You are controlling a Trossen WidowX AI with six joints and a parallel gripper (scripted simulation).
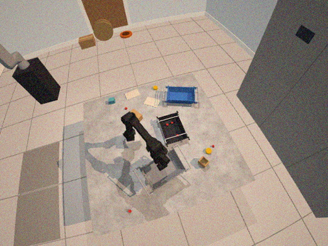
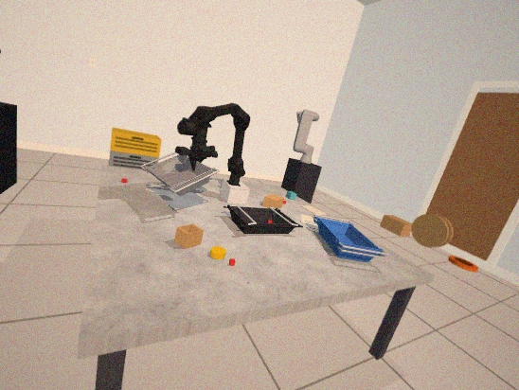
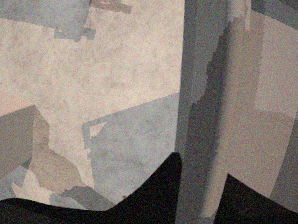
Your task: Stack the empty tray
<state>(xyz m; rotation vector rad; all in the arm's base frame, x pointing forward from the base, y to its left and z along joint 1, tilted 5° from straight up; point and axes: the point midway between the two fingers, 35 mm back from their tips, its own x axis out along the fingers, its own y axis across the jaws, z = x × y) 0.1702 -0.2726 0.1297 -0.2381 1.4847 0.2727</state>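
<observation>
My gripper tip is 3 cm short of the grey tray, 8 cm to the left of it and 1 cm above it. Round my gripper tip: tan box 35 cm ahead, 6 cm to the right, 16 cm below; red block 49 cm ahead, 6 cm to the left, 17 cm below; tan block 12 cm behind, 52 cm to the left, 15 cm below.
</observation>
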